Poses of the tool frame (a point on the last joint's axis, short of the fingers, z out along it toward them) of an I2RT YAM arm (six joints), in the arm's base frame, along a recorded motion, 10 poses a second.
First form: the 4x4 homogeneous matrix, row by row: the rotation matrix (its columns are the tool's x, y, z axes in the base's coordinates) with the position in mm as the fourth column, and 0 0 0 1 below. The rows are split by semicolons.
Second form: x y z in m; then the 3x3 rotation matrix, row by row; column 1 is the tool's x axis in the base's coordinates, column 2 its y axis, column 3 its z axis. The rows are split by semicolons. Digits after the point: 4 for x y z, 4 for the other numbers.
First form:
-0.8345, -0.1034, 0.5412, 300.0; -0.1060, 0.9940, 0.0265, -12.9; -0.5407, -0.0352, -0.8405, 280.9; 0, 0, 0, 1
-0.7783, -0.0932, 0.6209, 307.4; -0.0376, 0.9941, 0.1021, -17.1; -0.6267, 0.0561, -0.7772, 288.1; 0, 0, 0, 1
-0.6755, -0.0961, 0.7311, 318.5; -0.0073, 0.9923, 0.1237, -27.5; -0.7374, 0.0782, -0.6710, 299.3; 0, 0, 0, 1
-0.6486, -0.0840, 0.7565, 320.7; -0.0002, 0.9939, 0.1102, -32.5; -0.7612, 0.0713, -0.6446, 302.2; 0, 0, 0, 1
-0.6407, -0.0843, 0.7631, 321.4; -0.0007, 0.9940, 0.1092, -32.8; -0.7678, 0.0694, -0.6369, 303.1; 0, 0, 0, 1
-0.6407, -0.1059, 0.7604, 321.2; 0.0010, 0.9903, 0.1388, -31.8; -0.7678, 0.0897, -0.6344, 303.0; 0, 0, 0, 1
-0.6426, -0.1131, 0.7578, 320.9; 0.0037, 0.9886, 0.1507, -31.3; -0.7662, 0.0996, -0.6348, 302.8; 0, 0, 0, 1
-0.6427, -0.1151, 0.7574, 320.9; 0.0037, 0.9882, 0.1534, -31.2; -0.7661, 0.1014, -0.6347, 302.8; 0, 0, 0, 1
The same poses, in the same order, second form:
0.3000, -0.0129, 0.2809; -0.8345, -0.1034, 0.5412; -0.1060, 0.9940, 0.0265; -0.5407, -0.0352, -0.8405
0.3074, -0.0171, 0.2881; -0.7783, -0.0932, 0.6209; -0.0376, 0.9941, 0.1021; -0.6267, 0.0561, -0.7772
0.3185, -0.0275, 0.2993; -0.6755, -0.0961, 0.7311; -0.0073, 0.9923, 0.1237; -0.7374, 0.0782, -0.6710
0.3207, -0.0325, 0.3022; -0.6486, -0.0840, 0.7565; -0.0002, 0.9939, 0.1102; -0.7612, 0.0713, -0.6446
0.3214, -0.0328, 0.3031; -0.6407, -0.0843, 0.7631; -0.0007, 0.9940, 0.1092; -0.7678, 0.0694, -0.6369
0.3212, -0.0318, 0.3030; -0.6407, -0.1059, 0.7604; 0.0010, 0.9903, 0.1388; -0.7678, 0.0897, -0.6344
0.3209, -0.0313, 0.3028; -0.6426, -0.1131, 0.7578; 0.0037, 0.9886, 0.1507; -0.7662, 0.0996, -0.6348
0.3209, -0.0312, 0.3028; -0.6427, -0.1151, 0.7574; 0.0037, 0.9882, 0.1534; -0.7661, 0.1014, -0.6347

